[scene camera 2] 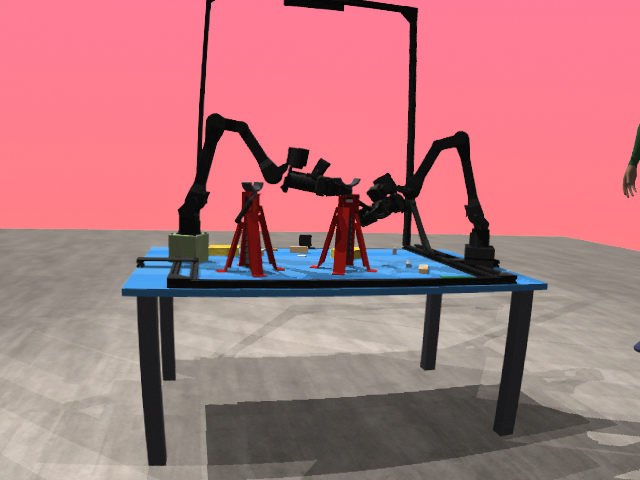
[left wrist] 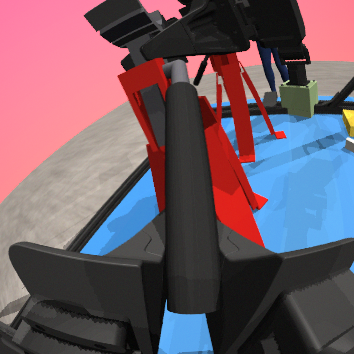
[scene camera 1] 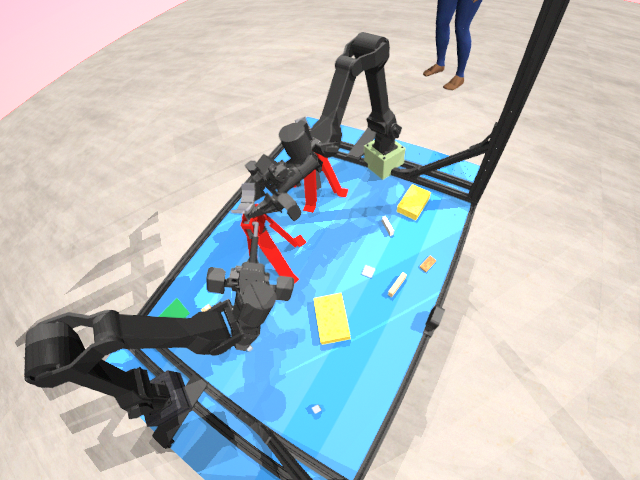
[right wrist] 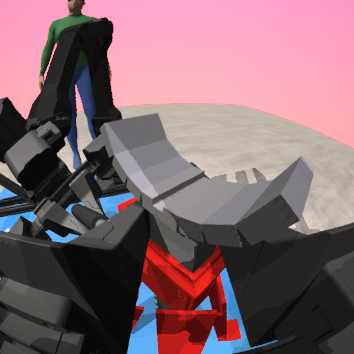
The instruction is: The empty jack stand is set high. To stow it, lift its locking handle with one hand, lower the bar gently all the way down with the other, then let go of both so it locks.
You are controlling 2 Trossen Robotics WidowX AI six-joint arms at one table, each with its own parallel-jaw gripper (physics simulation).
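A red jack stand (scene camera 1: 276,255) (scene camera 2: 340,242) (left wrist: 227,197) (right wrist: 187,330) stands upright with an empty grey saddle (scene camera 1: 248,192) (scene camera 2: 354,181) (right wrist: 200,195) on its bar. A short neck of the bar shows between saddle and red collar. My left gripper (scene camera 1: 253,248) (scene camera 2: 363,214) (left wrist: 181,213) is shut on the dark locking handle (left wrist: 189,175), which points out from the stand towards it. My right gripper (scene camera 2: 345,189) (right wrist: 180,203) is shut on the bar just under the saddle, close above the collar. Its fingertips are partly hidden in scene camera 1.
A second red jack stand (scene camera 1: 310,191) (scene camera 2: 253,232) (left wrist: 237,100) stands beside the first, close under the right arm. Two yellow blocks (scene camera 1: 331,317) (scene camera 1: 413,201) and several small pieces lie on the blue table. A dark frame (scene camera 1: 444,185) (scene camera 2: 310,283) runs along the table's edges.
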